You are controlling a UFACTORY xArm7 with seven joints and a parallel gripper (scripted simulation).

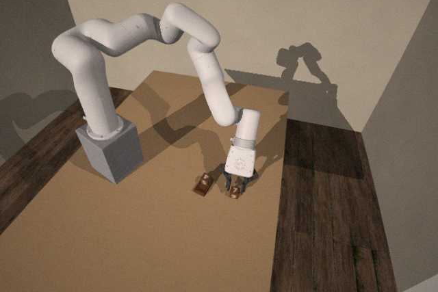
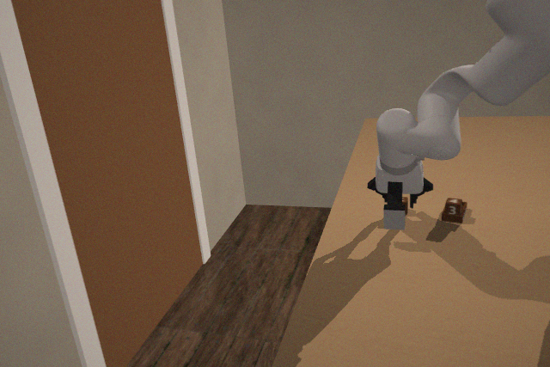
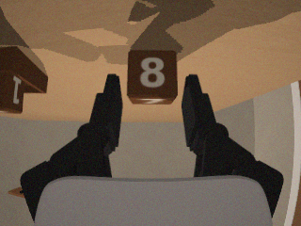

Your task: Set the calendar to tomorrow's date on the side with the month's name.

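My hand is 2 cm above the digit cube and 1 cm to the left of it. Also, from my hand: brown calendar tray (12 cm behind, 3 cm below, 2 cm to the right).
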